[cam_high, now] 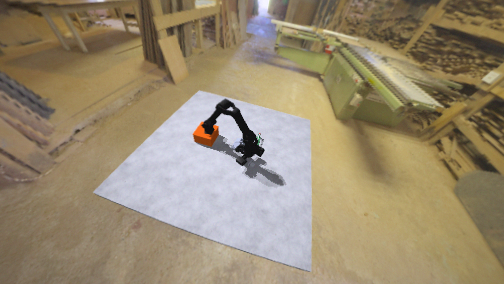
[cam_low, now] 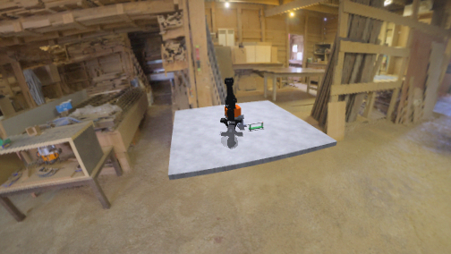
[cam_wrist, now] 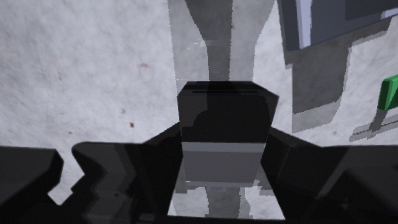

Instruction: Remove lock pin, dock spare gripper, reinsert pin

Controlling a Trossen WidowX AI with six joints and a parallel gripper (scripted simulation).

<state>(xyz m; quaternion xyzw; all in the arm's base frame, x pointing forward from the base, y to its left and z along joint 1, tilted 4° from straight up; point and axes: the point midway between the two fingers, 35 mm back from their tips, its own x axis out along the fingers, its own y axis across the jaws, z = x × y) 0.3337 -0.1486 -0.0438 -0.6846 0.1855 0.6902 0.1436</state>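
Right now the spare gripper is 1 cm ahead of my gripper tip, 1 cm to the right of it and 1 cm above it. The rest, counted from my gripper tip: grey mount 7 cm behind, 12 cm to the left, 4 cm above; then green strip 5 cm ahead, 22 cm to the left, 2 cm above.
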